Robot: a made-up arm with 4 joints.
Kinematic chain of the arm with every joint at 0, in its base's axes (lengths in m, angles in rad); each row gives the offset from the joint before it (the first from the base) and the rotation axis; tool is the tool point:
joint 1: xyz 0 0 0.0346 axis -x
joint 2: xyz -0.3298 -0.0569 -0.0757 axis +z
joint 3: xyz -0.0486 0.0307 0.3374 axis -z
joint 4: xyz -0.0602 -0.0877 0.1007 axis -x
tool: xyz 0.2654 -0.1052 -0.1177
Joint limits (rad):
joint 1: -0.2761..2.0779
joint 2: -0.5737..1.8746
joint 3: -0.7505..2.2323
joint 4: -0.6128..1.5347
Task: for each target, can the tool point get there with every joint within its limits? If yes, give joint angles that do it. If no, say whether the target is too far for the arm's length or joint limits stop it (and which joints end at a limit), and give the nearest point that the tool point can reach.
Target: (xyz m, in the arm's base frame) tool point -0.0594 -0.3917 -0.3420
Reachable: no: joint limits stop it (at a limit: joint 1, joint 2, joint 3) | nearest point -0.1966 -0.3483 0.1535 | short by 0.516 m
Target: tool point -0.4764 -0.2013 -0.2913
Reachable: no: joint limits stop it (at a limit: joint 1, joint 3) | nearest point -0.3981 0.1210 -0.2017 | short by 0.344 m
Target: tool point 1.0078 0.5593 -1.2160
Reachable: no: too far | nearest point -0.0973 0.3644 -0.2346 | short by 1.491 m
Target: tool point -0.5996 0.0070 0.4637
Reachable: yes | joints 0.6648 0.0404 1.5001 0.7118
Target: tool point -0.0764 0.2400 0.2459
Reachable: yes | joints 1.1314 0.5836 -0.1709 0.4832
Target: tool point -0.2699 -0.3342 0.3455
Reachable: yes | joints 0.0083 0.3829 0.7170 0.4904
